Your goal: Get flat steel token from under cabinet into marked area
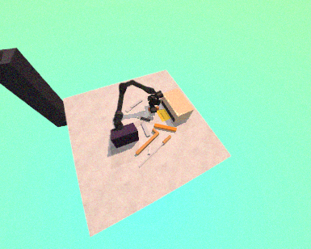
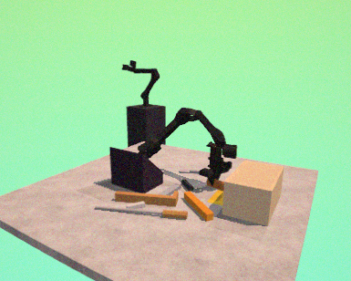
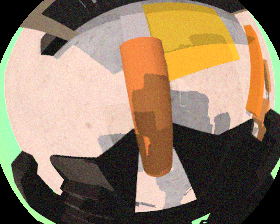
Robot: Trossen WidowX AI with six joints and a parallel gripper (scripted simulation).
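Now: gripper tip 130 mm past the dark-handled tool and 80 mm to the left of it. Round my gripper tip: orange bar 250 mm to the right, 70 mm ahead, 10 mm above.
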